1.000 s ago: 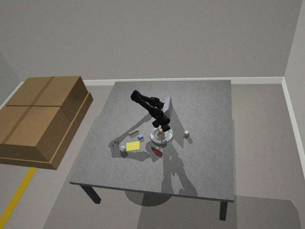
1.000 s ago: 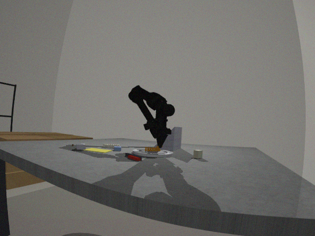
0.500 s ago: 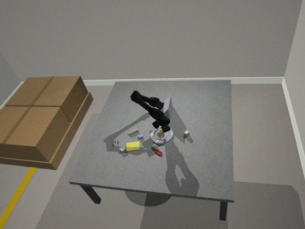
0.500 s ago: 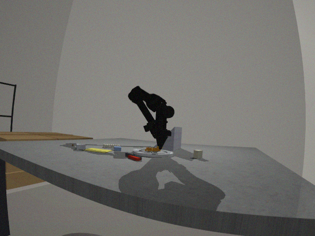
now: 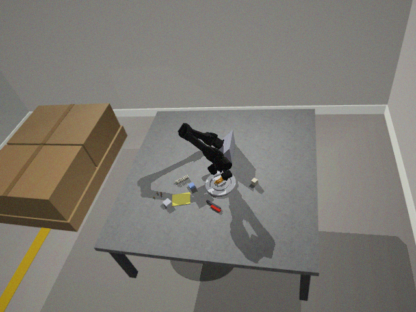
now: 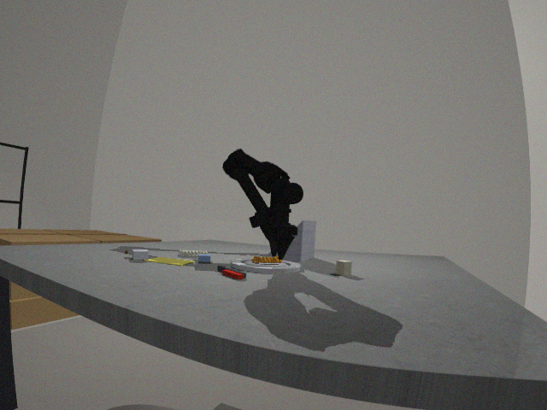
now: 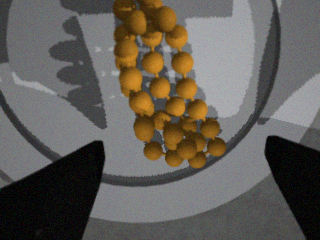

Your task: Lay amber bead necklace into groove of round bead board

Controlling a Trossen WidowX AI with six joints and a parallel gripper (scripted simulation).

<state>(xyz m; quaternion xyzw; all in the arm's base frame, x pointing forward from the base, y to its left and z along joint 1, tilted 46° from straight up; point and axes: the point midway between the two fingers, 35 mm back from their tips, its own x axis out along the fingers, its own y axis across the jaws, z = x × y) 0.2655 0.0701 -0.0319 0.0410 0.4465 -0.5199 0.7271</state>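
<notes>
Now: the round bead board 4 cm ahead of my gripper tip, 1 cm to the right of it and 2 cm below it. The rest, counted from my gripper tip: blue cube: 8 cm ahead, 20 cm to the right, 2 cm below; then cream cube: 2 cm ahead, 21 cm to the left, 1 cm below; then red-handled tool: 23 cm ahead, 1 cm to the right, 2 cm below.
</notes>
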